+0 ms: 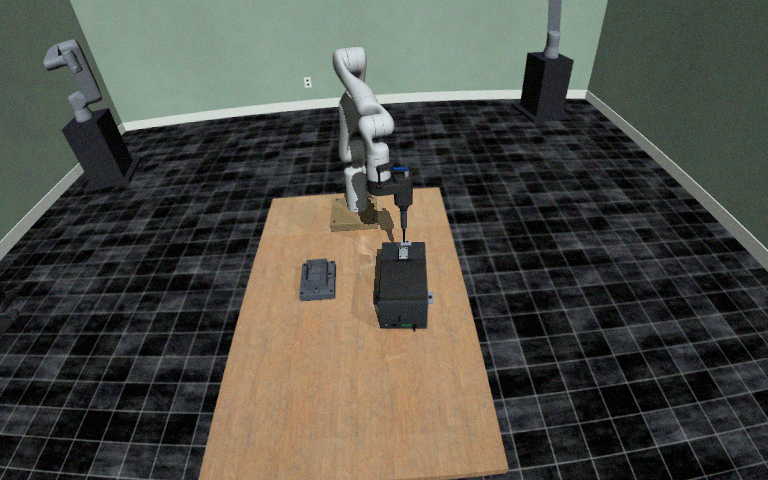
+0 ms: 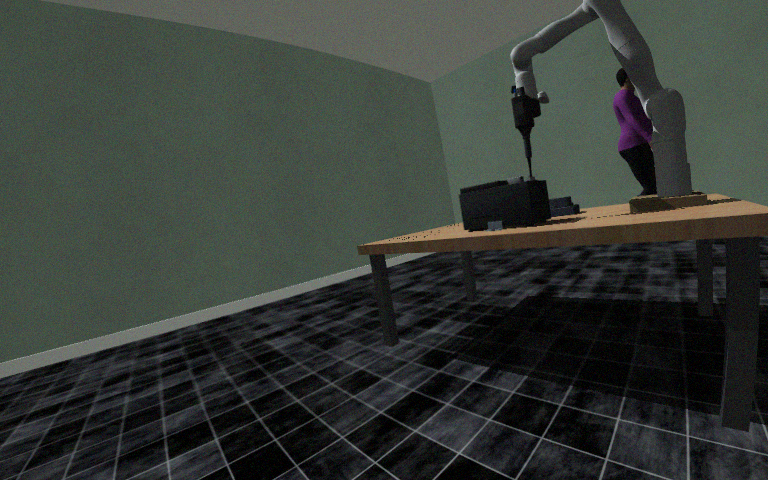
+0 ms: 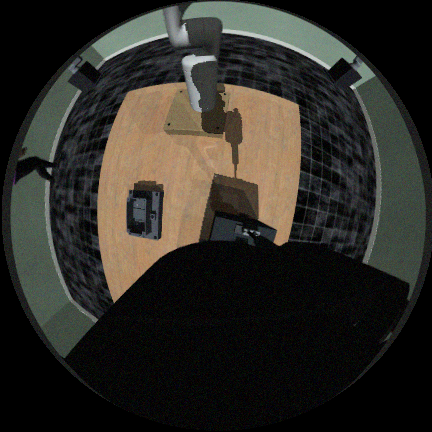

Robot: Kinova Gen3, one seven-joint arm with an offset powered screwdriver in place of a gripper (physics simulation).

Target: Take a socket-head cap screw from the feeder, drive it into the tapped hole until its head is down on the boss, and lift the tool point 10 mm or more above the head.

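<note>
The black screw feeder [image 1: 400, 280] [image 2: 502, 204] [image 3: 225, 227] stands on the table, with a small light metal plate [image 1: 403, 253] at its arm-side end. My gripper, a black powered screwdriver [image 1: 403, 240] [image 2: 531, 176] [image 3: 247, 232], points down, its thin bit tip at the metal outlet on top of the feeder. Whether the tip touches a screw is too small to tell, and no screw can be made out. The dark grey workpiece [image 1: 318, 283] [image 2: 563, 207] [image 3: 157, 215] lies on the table beside the feeder, apart from the tool. Its tapped hole cannot be made out clearly.
The arm's base plate [image 1: 339, 217] [image 2: 668, 203] [image 3: 182, 120] sits at one end of the wooden table [image 1: 351, 396] [image 2: 611, 224] [image 3: 130, 145]. A person in purple [image 2: 629, 121] stands beyond the table. Two dark pedestals [image 1: 97, 148] [image 1: 544, 84] bearing other arms stand away from it.
</note>
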